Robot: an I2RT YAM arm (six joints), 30 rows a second.
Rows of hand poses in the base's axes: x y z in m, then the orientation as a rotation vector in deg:
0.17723 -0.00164 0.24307 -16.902 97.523 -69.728
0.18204 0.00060 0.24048 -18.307 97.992 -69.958
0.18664 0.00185 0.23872 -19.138 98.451 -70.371
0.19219 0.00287 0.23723 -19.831 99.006 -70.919
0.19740 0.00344 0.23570 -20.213 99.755 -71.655
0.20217 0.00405 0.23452 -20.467 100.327 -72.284
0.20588 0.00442 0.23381 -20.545 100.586 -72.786
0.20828 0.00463 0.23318 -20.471 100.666 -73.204
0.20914 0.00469 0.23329 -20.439 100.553 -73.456
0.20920 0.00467 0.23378 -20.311 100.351 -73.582
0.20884 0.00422 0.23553 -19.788 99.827 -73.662
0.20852 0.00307 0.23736 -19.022 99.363 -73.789
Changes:
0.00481 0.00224 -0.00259 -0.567 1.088 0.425
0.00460 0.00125 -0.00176 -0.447 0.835 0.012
0.00555 0.00102 -0.00149 -0.442 0.867 -0.182
0.00521 0.00057 -0.00153 -0.369 0.897 -0.534
0.00477 0.00061 -0.00118 -0.309 0.677 -0.467
0.00371 0.00037 -0.00071 -0.263 0.326 -0.357
0.00240 0.00021 -0.00063 -0.211 0.098 -0.314
0.00086 0.00006 0.00011 -0.186 -0.059 -0.116
0.00006 -0.00002 0.00049 -0.099 -0.197 -0.056
-0.00036 -0.00045 0.00175 -0.029 -0.651 -0.102
-0.00032 -0.00115 0.00183 0.056 -0.717 -0.282

